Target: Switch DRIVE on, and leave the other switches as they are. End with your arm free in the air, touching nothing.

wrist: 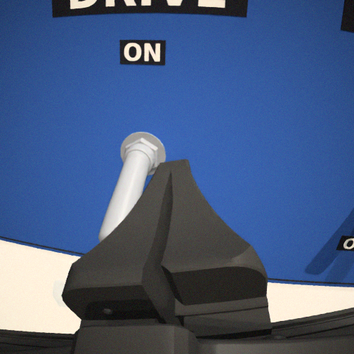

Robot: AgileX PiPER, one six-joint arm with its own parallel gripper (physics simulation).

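The DRIVE switch (124, 192) is a light grey toggle lever on a round collar, below the DRIVE label (150, 6) and the ON label (142, 52). The lever points down and a little to the left, away from ON. Its lower end is partly hidden behind my gripper. My gripper (176, 177) is shut, its dark fingertips together just right of and below the collar, overlapping the lever's right side in the view. Whether they touch the lever or the panel I cannot tell. DRIVE's OFF label does not show.
The blue panel (260, 125) fills most of the view, with its lower edge across the bottom and a cream surface (30, 290) below. At the right edge are part of another black label (348, 16), a cut-off label (346, 243) starting with O, and a dark shadow.
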